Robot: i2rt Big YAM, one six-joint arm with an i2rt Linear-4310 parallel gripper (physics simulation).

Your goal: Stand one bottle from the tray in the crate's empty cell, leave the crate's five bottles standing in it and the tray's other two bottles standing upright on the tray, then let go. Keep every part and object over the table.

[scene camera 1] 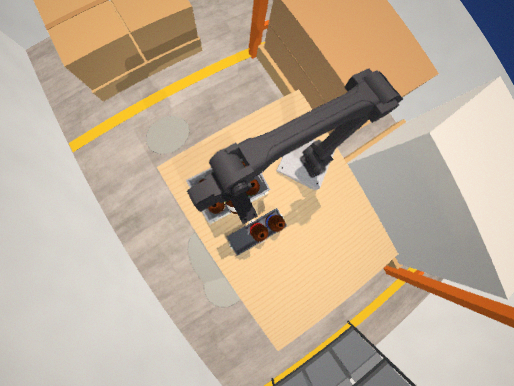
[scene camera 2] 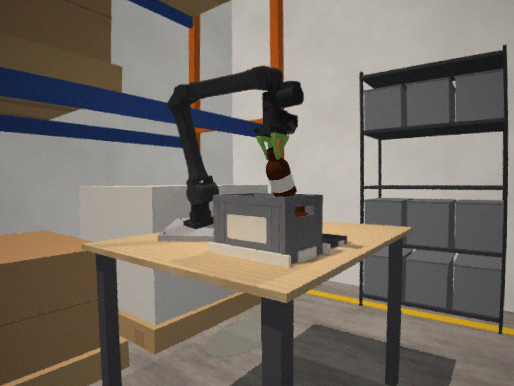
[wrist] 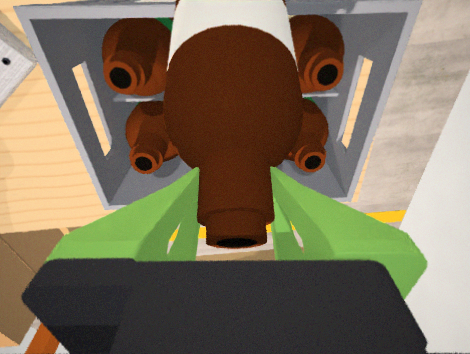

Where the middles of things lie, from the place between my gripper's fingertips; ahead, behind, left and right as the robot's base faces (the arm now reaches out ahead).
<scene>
Right now my hand is 40 mm above the white-labelled bottle (scene camera 2: 278,172) and 30 mm to the right of it.
</scene>
